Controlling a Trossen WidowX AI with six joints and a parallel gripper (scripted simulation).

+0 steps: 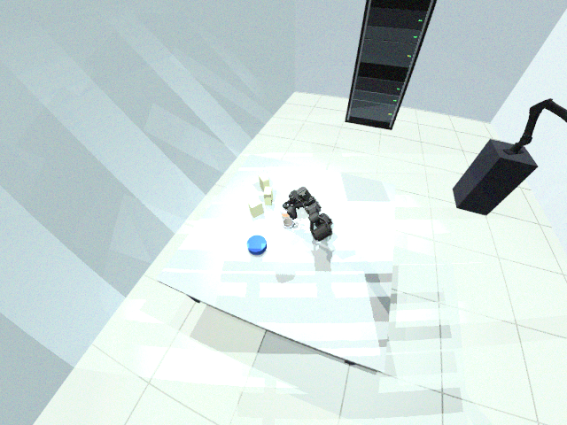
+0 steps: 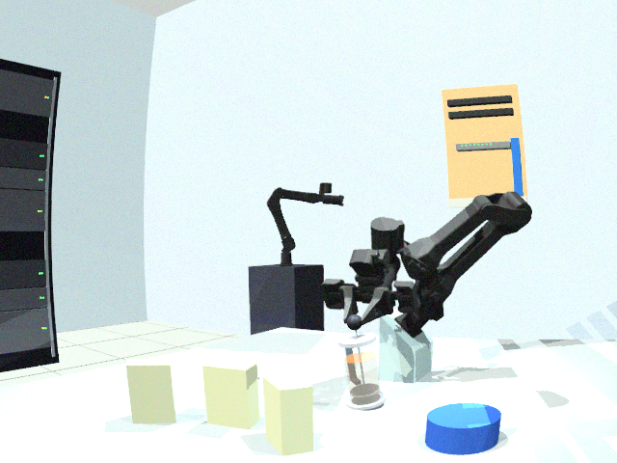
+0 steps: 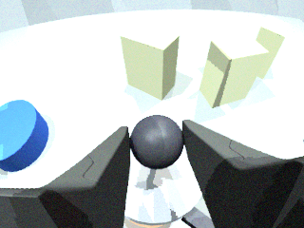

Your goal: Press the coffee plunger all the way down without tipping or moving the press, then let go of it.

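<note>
The glass coffee press lies 30 mm behind my gripper tip and 80 mm below it. Also, from my gripper tip: blue round puck: 90 mm ahead, 240 mm to the left, 150 mm below.
</note>
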